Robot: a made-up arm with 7 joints. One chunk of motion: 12 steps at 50 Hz.
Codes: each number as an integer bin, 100 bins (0 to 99) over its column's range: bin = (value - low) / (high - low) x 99, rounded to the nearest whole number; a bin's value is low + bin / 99 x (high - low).
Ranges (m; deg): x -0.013..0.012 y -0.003..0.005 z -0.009..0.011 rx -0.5..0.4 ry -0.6..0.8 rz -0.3..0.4
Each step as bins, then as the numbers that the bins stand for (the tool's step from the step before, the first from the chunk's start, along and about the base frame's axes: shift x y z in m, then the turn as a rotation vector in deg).
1 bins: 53 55 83 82 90 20
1 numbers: 0.00038 0.00144 0.00777 0.245 0.673 -0.159
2 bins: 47 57 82 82 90 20
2 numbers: -0.00113 0.00161 0.00757 0.245 0.673 -0.159
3 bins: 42 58 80 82 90 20
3 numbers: -0.00239 0.00169 0.00716 0.245 0.673 -0.159
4 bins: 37 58 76 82 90 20
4 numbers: -0.00366 0.00169 0.00635 0.245 0.673 -0.159
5 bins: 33 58 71 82 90 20
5 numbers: -0.00467 0.00169 0.00534 0.245 0.673 -0.159
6 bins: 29 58 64 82 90 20
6 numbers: -0.00568 0.00169 0.00393 0.245 0.673 -0.159
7 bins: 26 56 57 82 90 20
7 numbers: -0.00643 0.00153 0.00252 0.245 0.673 -0.159
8 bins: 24 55 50 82 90 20
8 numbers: -0.00694 0.00144 0.00110 0.245 0.673 -0.159
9 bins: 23 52 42 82 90 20
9 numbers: -0.00719 0.00120 -0.00052 0.245 0.673 -0.159
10 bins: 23 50 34 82 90 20
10 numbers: -0.00719 0.00104 -0.00213 0.245 0.673 -0.159
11 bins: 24 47 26 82 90 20
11 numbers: -0.00694 0.00080 -0.00375 0.245 0.673 -0.159
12 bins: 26 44 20 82 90 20
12 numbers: -0.00643 0.00056 -0.00496 0.245 0.673 -0.159
